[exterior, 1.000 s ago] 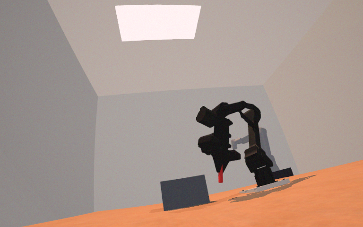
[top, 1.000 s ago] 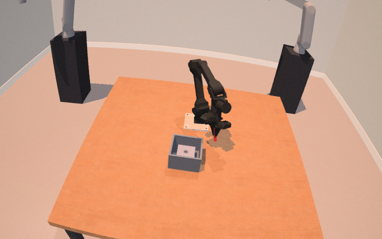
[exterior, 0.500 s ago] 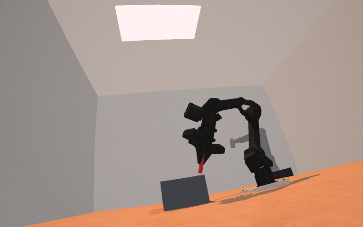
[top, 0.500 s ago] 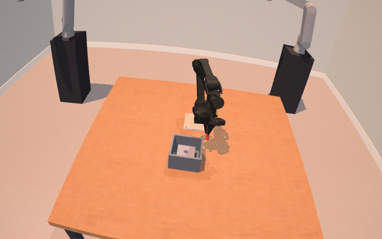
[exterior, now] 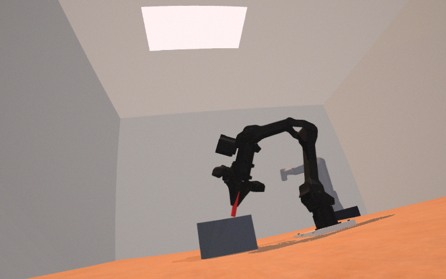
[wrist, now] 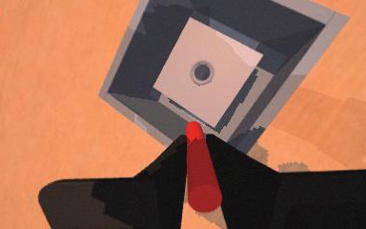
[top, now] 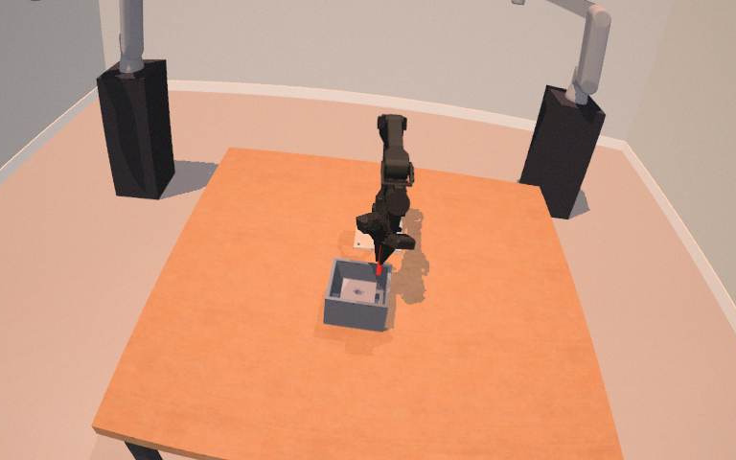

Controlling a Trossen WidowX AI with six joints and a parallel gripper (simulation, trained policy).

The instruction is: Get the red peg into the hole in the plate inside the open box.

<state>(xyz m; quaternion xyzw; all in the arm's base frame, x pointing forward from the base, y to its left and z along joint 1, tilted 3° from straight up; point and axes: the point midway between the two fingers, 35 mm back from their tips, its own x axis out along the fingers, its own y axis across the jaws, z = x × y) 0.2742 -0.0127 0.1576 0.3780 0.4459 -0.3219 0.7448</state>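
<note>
My gripper tip is 10 mm below the red peg. From my gripper tip the other things lie so: pale plate (40 mm ahead, 50 mm to the right, 90 mm below); then grey box (40 mm ahead, 50 mm to the right, 110 mm below).
</note>
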